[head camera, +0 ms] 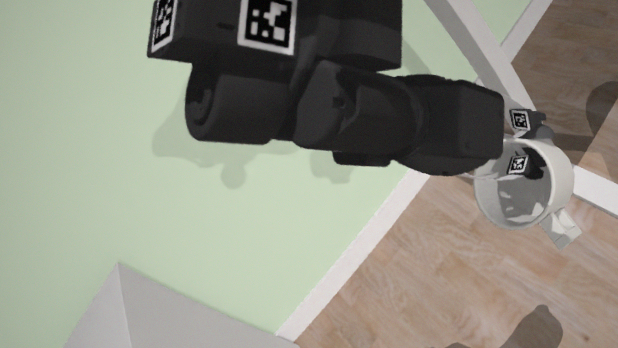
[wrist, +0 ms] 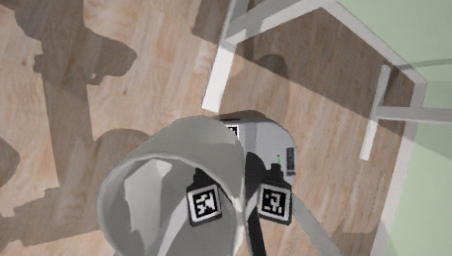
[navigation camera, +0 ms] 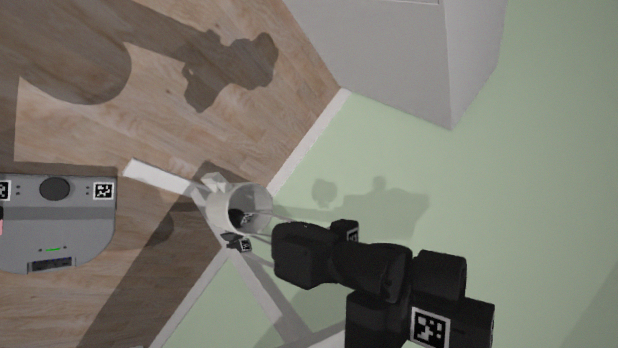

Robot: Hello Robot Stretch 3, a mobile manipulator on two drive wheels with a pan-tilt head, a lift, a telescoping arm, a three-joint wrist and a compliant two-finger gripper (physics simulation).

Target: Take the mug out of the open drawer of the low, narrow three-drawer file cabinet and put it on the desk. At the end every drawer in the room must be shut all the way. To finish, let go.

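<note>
My gripper [head camera: 539,150] [navigation camera: 233,228] [wrist: 237,169] is shut on the wall of the white mug [head camera: 562,172] [navigation camera: 217,210] [wrist: 200,140], with one finger inside the mug and one outside. The mug is held in the air, and its handle [head camera: 561,231] [navigation camera: 214,182] sticks out on the side away from the fingers. White legs and bars of the desk [head camera: 479,42] [navigation camera: 160,177] [wrist: 220,80] show beyond and below the mug. The desk's top surface does not show. An open drawer does not show.
A grey-white cabinet [head camera: 180,315] [navigation camera: 380,50] stands by the green wall [head camera: 125,215] [navigation camera: 540,190]; its drawer fronts are hidden or out of view. My base [navigation camera: 60,220] [wrist: 270,137] is on the wood floor [head camera: 425,280], near a desk leg.
</note>
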